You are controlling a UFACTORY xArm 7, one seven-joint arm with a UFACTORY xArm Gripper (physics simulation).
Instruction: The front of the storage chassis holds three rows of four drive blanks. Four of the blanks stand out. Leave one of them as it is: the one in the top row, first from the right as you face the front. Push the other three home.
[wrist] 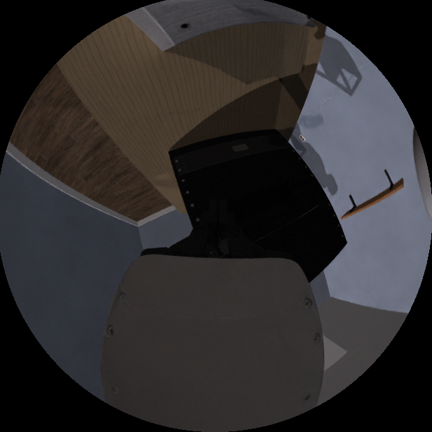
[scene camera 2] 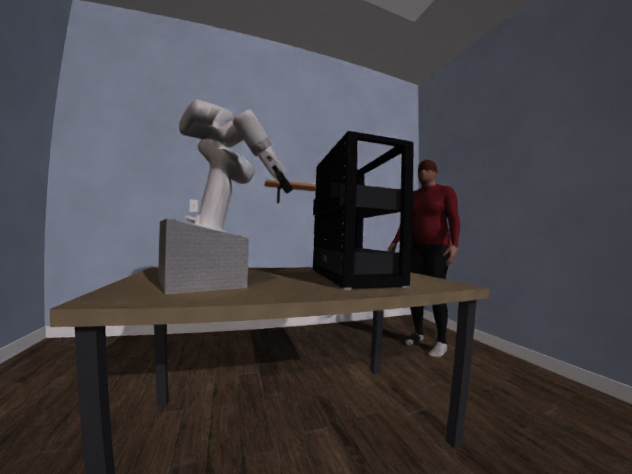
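Seen in the pictures: gripper, fingertip midpoint: (scene camera 2: 289, 191); arm's base at its link origin: (scene camera 2: 208, 230).
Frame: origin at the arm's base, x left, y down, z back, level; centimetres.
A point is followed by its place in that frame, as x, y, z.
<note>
A black rack (scene camera 2: 350, 214) @(-15.6, -7.8, -50.4) (wrist: 183, 181) stands on the table, its dark front facing the arm. A dark box (scene camera 2: 378, 197) @(-14.0, -15.8, -63.8) sits at mid height in it; whether it is the storage chassis, I cannot tell. The rows of drive blanks are too dark to make out in either view, and which ones stand out cannot be told. My gripper (scene camera 2: 288, 189) @(-8.9, -15.5, -28.3) (wrist: 217, 211) is shut and empty. In the scene view it is left of the rack front, at about the mid box's height, with a gap between. In the wrist view its dark fingers overlap the rack front.
A second dark box (scene camera 2: 376, 262) @(-13.5, 10.5, -64.2) sits low in the rack. The arm stands on a grey block (scene camera 2: 204, 260) @(-10.8, 10.2, 0.2) (wrist: 225, 17) on the wooden table (scene camera 2: 285, 295) @(-20.0, 20.5, -25.5) (wrist: 150, 85). An orange wall shelf (scene camera 2: 301, 186) (wrist: 372, 202) hangs behind. A person in red (scene camera 2: 434, 214) stands beyond the rack.
</note>
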